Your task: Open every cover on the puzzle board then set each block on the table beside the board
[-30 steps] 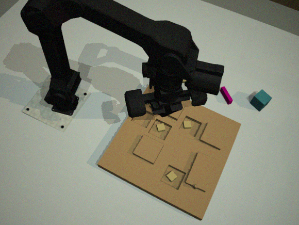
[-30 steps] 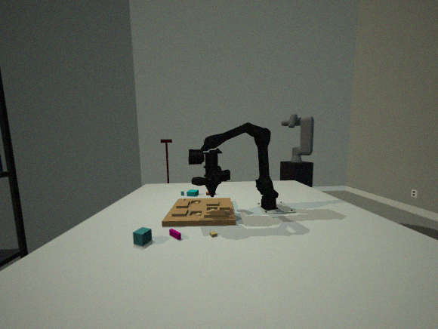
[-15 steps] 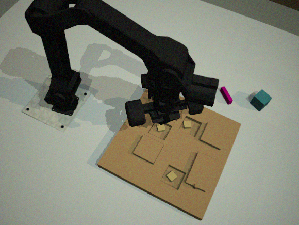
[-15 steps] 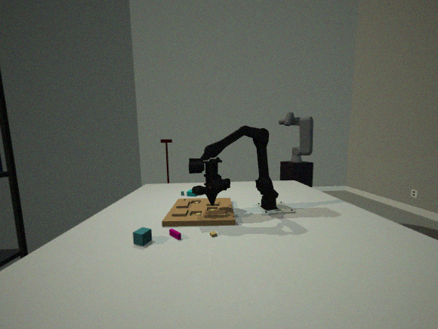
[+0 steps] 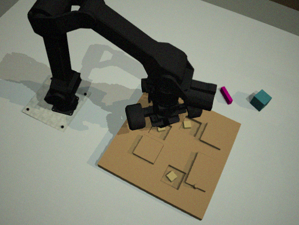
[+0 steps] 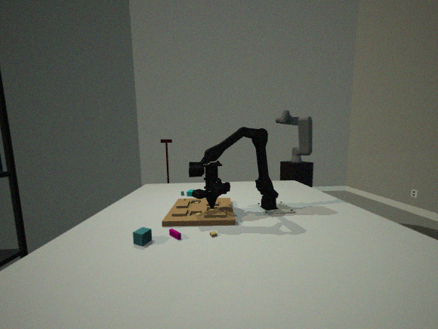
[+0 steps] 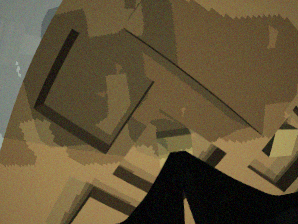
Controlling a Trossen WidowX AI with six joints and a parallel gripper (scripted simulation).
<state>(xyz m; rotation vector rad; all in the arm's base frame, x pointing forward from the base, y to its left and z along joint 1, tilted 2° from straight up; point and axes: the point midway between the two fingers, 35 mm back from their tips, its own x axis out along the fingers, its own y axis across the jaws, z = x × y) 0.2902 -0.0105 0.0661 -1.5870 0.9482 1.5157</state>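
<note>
Now: the tan puzzle board 5 cm ahead of my gripper tip, 3 cm to the right of it and 1 cm below it. From my gripper tip the other things lie so: orange block: 6 cm behind, 32 cm to the right, 2 cm below; teal cube: 28 cm ahead, 17 cm to the left, 1 cm below; magenta bar: 17 cm ahead, 16 cm to the left, 2 cm below.
</note>
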